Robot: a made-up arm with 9 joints.
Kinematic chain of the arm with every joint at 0, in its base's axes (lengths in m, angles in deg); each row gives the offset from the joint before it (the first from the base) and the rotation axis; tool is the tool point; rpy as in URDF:
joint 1: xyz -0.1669 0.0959 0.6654 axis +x
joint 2: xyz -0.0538 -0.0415 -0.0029 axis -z
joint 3: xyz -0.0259 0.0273 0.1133 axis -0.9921 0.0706 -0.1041
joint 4: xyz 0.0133 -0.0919 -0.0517 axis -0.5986 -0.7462 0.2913
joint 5: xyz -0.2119 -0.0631 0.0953 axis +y
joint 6: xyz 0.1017 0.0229 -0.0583 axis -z
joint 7: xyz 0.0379 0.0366 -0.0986 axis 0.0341 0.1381 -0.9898
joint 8: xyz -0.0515 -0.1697 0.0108 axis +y
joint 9: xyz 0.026 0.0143 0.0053 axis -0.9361 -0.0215 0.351
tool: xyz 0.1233 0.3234 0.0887 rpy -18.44 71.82 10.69
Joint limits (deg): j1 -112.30..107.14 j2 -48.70..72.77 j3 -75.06..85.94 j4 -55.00..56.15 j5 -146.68..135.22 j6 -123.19..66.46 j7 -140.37..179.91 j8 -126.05..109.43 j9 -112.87..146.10
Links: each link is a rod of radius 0.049 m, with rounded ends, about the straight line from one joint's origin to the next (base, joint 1, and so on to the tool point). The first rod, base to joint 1, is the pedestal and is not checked.
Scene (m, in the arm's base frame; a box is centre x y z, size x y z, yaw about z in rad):
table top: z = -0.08
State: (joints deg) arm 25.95 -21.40 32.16 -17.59 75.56 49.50 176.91 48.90 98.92
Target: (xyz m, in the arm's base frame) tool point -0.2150 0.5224 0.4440
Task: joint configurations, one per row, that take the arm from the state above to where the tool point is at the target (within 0.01 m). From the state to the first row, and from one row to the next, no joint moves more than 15 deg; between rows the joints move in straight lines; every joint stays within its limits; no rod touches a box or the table.
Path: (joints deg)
1: 37.67 -22.21 22.85 -11.37 69.79 47.42 175.21 49.90 105.10
2: 49.39 -23.03 13.54 -5.16 64.01 45.35 173.52 50.90 111.28
3: 61.11 -23.84 4.22 1.06 58.24 43.27 171.82 51.91 117.46
4: 72.84 -24.65 -5.09 7.28 52.46 41.20 170.13 52.91 123.64

